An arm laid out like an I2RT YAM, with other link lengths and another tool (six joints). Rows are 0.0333 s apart.
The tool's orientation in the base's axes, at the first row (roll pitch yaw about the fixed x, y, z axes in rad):
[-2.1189 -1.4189 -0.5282]
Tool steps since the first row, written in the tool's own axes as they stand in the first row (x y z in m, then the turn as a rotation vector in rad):
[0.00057 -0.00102 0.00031 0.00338 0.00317 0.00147]
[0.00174 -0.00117 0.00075 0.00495 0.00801 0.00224]
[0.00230 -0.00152 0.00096 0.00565 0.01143 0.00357]
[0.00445 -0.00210 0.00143 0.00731 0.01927 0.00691]
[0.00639 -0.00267 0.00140 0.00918 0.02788 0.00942]
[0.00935 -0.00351 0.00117 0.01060 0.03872 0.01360]
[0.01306 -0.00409 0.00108 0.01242 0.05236 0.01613]
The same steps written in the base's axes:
[-0.00013 0.00100 0.00067 0.00321 -0.00233 0.00282]
[0.00034 0.00125 0.00181 0.00634 -0.00632 0.00368]
[0.00043 0.00161 0.00239 0.00919 -0.00873 0.00383]
[0.00085 0.00218 0.00456 0.01598 -0.01412 0.00419]
[0.00082 0.00252 0.00655 0.02244 -0.02060 0.00473]
[0.00061 0.00292 0.00960 0.03133 -0.02820 0.00441]
[0.00075 0.00310 0.01335 0.04014 -0.03907 0.00424]

